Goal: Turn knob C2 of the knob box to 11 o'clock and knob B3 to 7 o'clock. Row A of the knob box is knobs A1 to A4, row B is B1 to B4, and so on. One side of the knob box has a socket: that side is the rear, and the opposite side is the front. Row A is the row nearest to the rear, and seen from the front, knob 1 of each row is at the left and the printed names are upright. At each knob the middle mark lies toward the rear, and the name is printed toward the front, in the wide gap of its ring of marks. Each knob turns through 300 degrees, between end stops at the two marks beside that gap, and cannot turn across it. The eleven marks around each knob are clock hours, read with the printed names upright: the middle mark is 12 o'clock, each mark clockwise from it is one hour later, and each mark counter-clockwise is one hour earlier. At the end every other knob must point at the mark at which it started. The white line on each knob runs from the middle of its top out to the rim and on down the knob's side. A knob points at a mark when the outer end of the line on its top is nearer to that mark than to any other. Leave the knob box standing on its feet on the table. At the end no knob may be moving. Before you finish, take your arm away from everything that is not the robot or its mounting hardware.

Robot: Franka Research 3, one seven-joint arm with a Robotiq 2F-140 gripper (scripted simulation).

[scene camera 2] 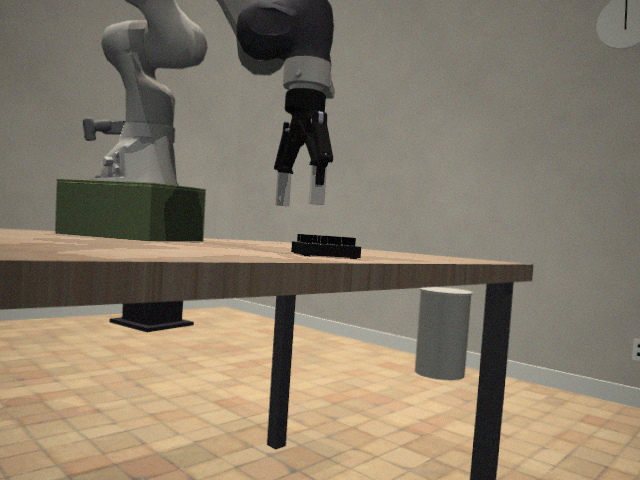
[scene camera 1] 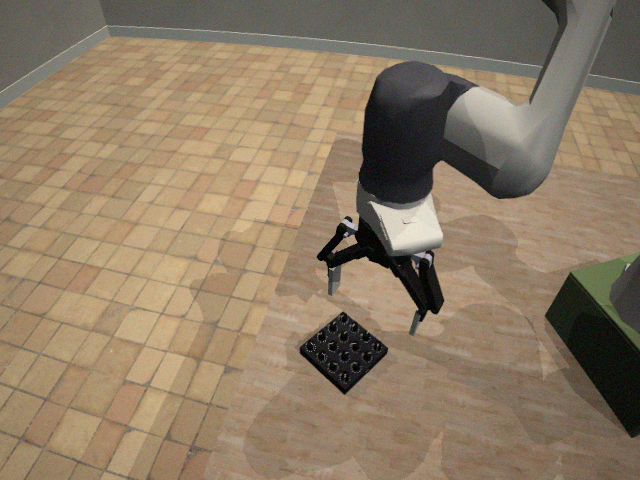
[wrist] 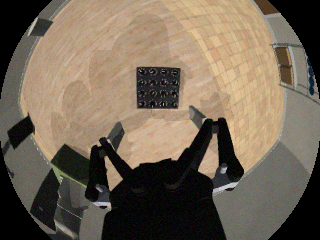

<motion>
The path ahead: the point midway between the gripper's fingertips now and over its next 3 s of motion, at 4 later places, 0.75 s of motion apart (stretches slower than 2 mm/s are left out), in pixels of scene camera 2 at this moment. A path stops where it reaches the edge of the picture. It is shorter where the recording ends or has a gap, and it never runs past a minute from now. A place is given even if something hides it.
The gripper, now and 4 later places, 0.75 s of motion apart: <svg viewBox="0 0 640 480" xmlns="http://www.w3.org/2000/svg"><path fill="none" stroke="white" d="M298 205L282 204L269 203L279 203L290 202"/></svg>
</motion>
